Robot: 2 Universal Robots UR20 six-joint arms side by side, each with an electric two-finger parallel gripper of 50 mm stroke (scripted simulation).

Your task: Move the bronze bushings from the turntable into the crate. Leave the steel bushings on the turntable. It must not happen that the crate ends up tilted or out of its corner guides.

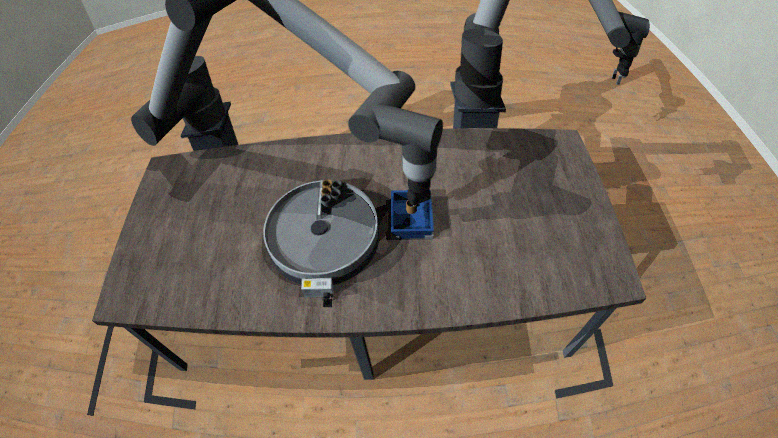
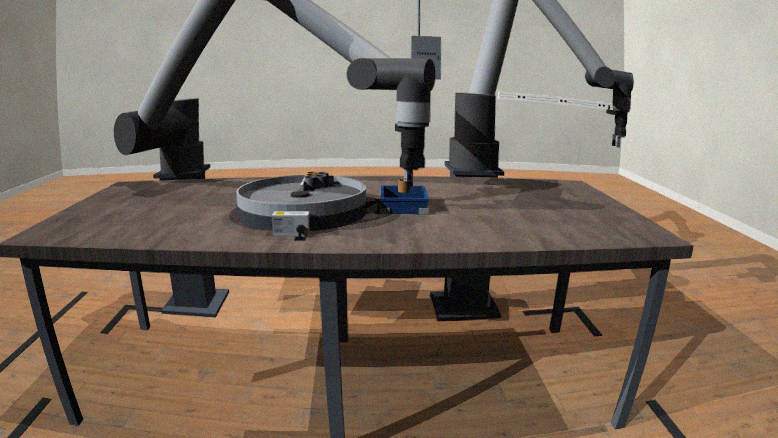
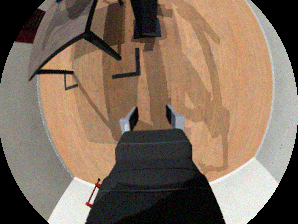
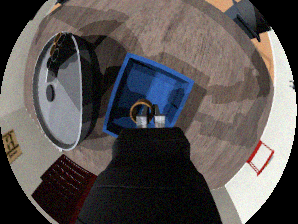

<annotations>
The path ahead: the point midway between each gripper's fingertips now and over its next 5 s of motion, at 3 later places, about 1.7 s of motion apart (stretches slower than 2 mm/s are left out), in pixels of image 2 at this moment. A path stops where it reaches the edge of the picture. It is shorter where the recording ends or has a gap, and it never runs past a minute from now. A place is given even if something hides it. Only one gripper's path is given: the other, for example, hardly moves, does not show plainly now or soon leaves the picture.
The right gripper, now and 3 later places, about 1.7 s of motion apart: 408,185; 407,197; 408,176; 309,167
</annotations>
